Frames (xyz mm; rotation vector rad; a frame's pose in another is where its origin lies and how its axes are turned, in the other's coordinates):
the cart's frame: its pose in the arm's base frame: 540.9 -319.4 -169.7 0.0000 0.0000 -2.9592
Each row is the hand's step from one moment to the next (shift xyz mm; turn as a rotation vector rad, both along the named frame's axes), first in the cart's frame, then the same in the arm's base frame.
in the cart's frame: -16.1 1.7 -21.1 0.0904 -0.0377 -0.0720
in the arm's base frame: 16.1 1.2 -21.1 -0.0957 0.0207 -0.0720
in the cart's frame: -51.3 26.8 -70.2 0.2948 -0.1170 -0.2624
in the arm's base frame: 55.3 -17.1 -70.2 -0.3111 0.0616 -0.2624
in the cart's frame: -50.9 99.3 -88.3 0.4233 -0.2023 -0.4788
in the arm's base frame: 68.1 -88.4 -88.3 -0.4530 0.1222 -0.4788
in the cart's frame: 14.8 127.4 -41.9 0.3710 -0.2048 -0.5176
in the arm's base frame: 8.6 -128.0 -41.9 -0.4020 0.1341 -0.5176
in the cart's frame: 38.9 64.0 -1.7 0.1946 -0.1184 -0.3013
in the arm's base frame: -26.6 -70.0 -1.7 -0.2128 0.0811 -0.3013
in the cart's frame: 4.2 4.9 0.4 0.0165 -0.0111 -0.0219
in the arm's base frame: -3.2 -5.6 0.4 -0.0182 0.0079 -0.0219
